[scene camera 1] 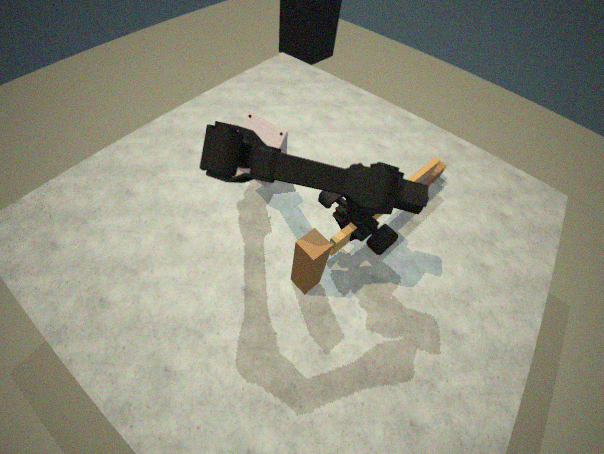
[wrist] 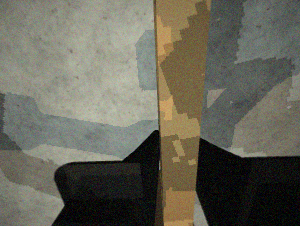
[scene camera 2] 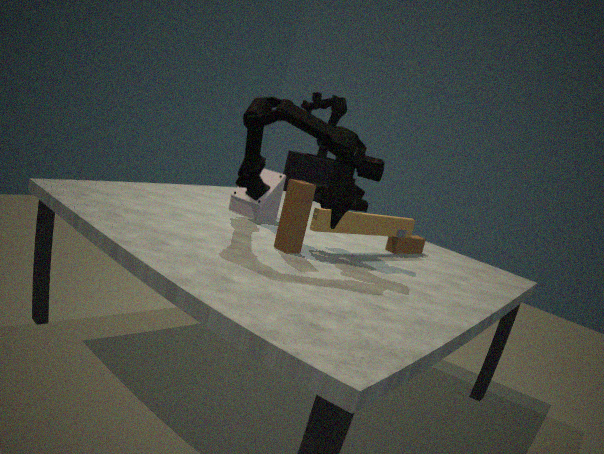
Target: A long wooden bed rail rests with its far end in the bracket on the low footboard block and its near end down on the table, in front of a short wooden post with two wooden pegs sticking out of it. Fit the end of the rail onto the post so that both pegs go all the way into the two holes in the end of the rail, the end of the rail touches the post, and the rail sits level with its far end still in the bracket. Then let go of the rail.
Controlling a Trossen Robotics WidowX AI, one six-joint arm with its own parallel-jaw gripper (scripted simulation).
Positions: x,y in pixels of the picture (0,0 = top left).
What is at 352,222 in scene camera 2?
A wooden bed rail.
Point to a wooden post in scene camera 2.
299,195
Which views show the gripper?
Scene camera 1, the wrist view and scene camera 2: all of them.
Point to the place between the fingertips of the gripper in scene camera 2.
329,227
